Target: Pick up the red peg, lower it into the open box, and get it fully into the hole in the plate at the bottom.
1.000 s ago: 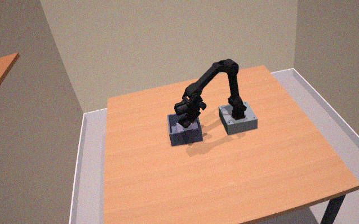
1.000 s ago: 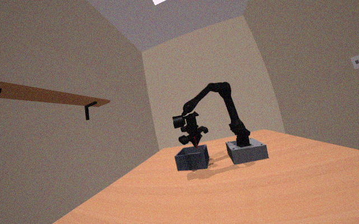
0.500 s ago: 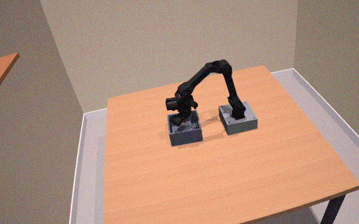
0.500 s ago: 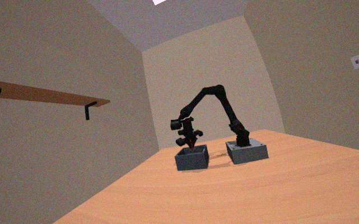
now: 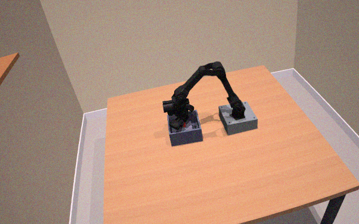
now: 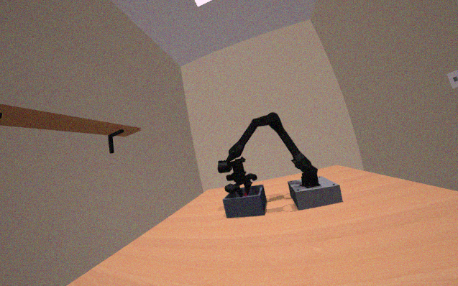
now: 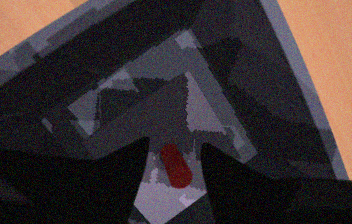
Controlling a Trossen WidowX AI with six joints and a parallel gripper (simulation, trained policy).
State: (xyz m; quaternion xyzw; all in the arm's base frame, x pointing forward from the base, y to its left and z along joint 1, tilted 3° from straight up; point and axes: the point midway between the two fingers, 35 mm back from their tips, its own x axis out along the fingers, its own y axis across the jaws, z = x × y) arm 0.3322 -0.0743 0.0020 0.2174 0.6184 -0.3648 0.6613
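Now: the red peg 2 cm below my gripper tip, 1 cm to the left of it and 1 cm behind it. Also, from my gripper tip: grey plate: 2 cm below, 1 cm to the left, 1 cm behind; then blue-grey box: 4 cm below, 1 cm to the left, 1 cm behind.
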